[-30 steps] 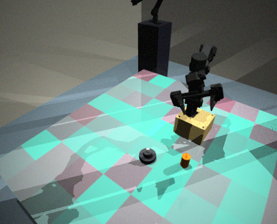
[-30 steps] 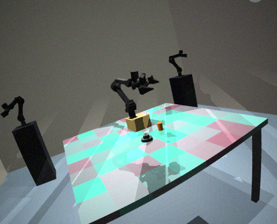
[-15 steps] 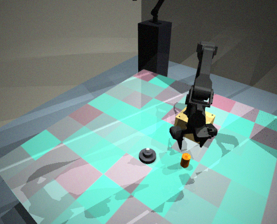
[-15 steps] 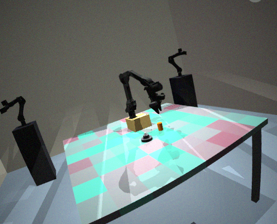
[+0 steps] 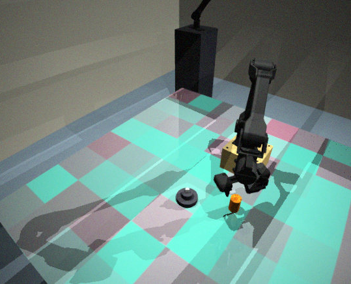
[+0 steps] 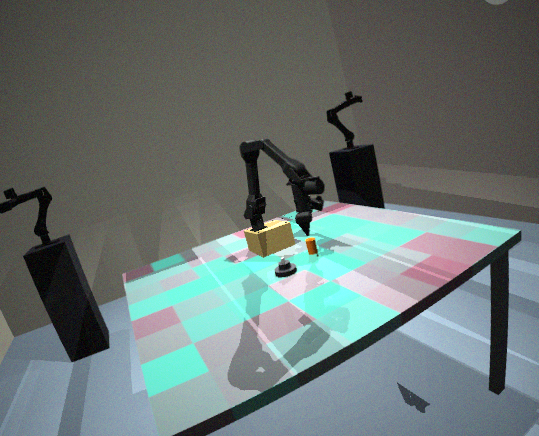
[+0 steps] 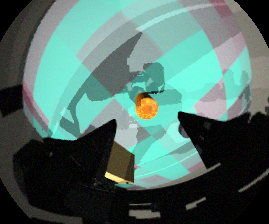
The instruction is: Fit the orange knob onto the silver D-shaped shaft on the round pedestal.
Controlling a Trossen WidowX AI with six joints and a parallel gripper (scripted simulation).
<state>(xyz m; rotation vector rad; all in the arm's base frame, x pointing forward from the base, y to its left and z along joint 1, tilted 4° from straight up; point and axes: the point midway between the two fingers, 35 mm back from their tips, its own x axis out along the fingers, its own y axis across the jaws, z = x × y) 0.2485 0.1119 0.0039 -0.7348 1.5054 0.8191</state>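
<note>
My gripper tip is now 50 mm above the orange knob. Also, from my gripper tip: dark round pedestal 70 mm ahead, 170 mm to the right, 60 mm below.
</note>
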